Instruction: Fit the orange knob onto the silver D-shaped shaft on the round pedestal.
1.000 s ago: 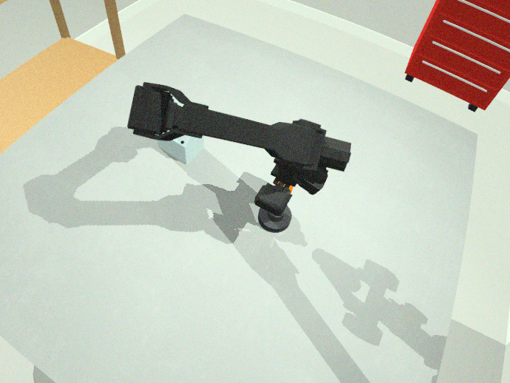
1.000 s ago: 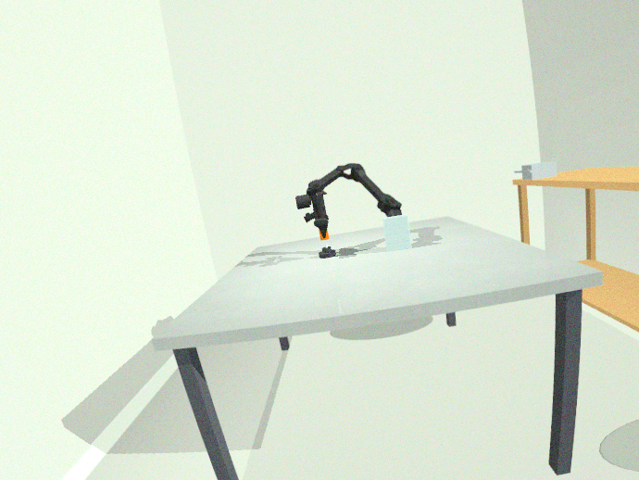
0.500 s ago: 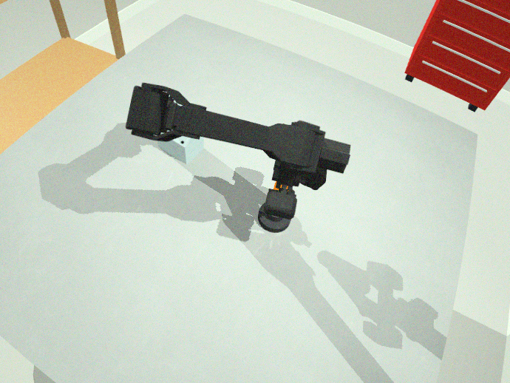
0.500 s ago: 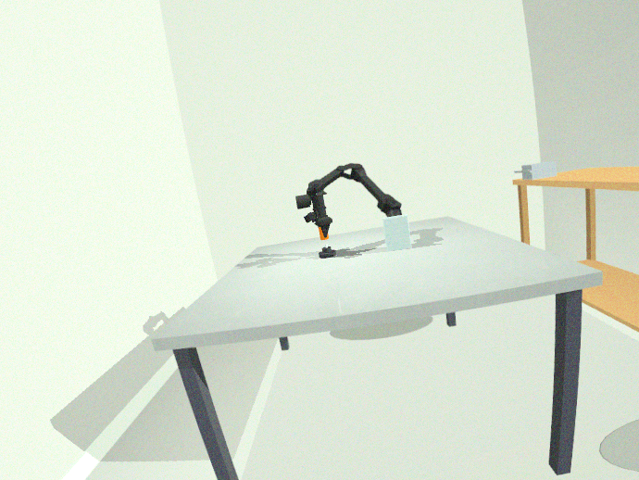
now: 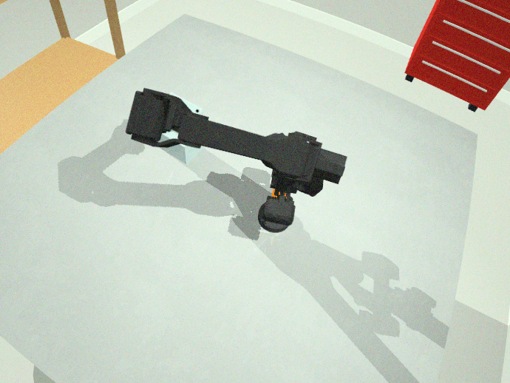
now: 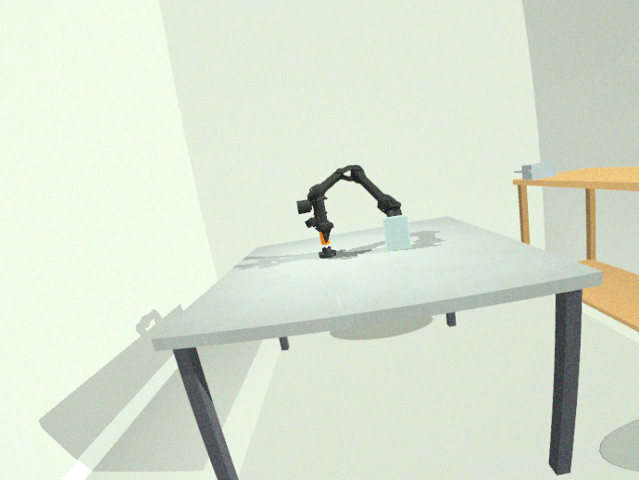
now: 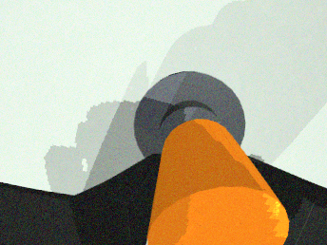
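My gripper tip is now 4 cm above the round pedestal. Also, from my gripper tip: orange knob 3 cm above.
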